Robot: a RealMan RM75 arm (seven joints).
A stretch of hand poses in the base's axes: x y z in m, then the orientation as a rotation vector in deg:
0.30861 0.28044 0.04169 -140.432 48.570 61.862
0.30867 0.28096 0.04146 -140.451 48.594 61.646
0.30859 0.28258 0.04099 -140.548 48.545 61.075
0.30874 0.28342 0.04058 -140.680 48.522 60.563
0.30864 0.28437 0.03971 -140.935 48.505 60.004
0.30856 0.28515 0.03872 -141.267 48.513 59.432
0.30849 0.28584 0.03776 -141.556 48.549 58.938
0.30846 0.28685 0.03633 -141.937 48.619 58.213
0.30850 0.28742 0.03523 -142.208 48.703 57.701
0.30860 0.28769 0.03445 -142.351 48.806 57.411
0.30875 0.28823 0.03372 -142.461 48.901 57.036
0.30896 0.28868 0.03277 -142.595 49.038 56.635
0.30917 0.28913 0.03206 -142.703 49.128 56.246
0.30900 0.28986 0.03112 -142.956 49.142 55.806
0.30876 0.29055 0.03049 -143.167 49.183 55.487
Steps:
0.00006 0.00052 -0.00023 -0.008 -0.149 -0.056
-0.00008 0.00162 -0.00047 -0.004 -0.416 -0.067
0.00015 0.00084 -0.00041 -0.051 -0.370 -0.047
-0.00010 0.00095 -0.00087 -0.149 -0.406 0.001
-0.00008 0.00078 -0.00099 -0.224 -0.411 0.024
-0.00007 0.00069 -0.00096 -0.211 -0.348 0.008
-0.00003 0.00101 -0.00143 -0.286 -0.506 -0.018
0.00004 0.00057 -0.00110 -0.222 -0.349 -0.028
0.00010 0.00027 -0.00078 -0.145 -0.186 -0.050
0.00015 0.00054 -0.00073 -0.109 -0.248 -0.081
0.00021 0.00045 -0.00095 -0.148 -0.258 -0.096
0.00021 0.00045 -0.00071 -0.106 -0.258 -0.081
-0.00017 0.00073 -0.00094 -0.185 -0.309 0.017
-0.00024 0.00069 -0.00063 -0.172 -0.217 0.010

